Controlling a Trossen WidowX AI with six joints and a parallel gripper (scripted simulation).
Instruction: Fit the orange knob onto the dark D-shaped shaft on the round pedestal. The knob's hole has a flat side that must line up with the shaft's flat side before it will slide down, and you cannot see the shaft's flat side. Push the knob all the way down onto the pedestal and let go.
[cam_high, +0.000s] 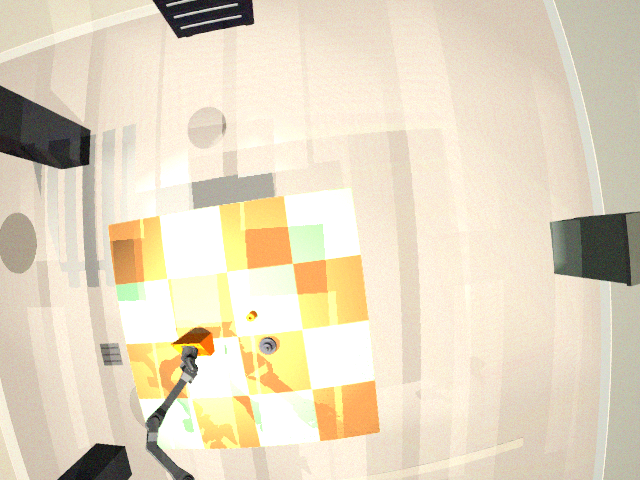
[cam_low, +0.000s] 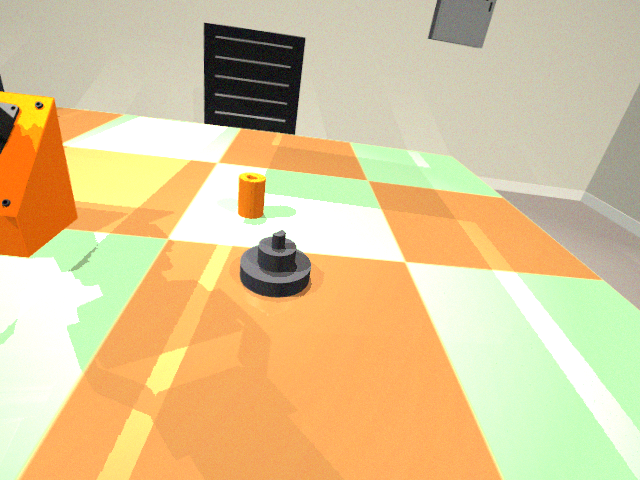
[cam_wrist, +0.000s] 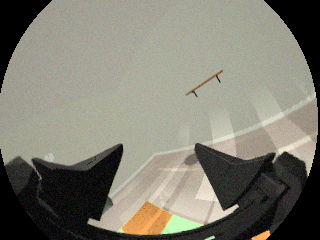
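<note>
Now: gripper tip 72 cm to the right of the knob, 50 cm above it and 6 cm short of it. Round my gripper tip: pedestal (56 cm to the left, 50 cm below, 12 cm ahead).
</note>
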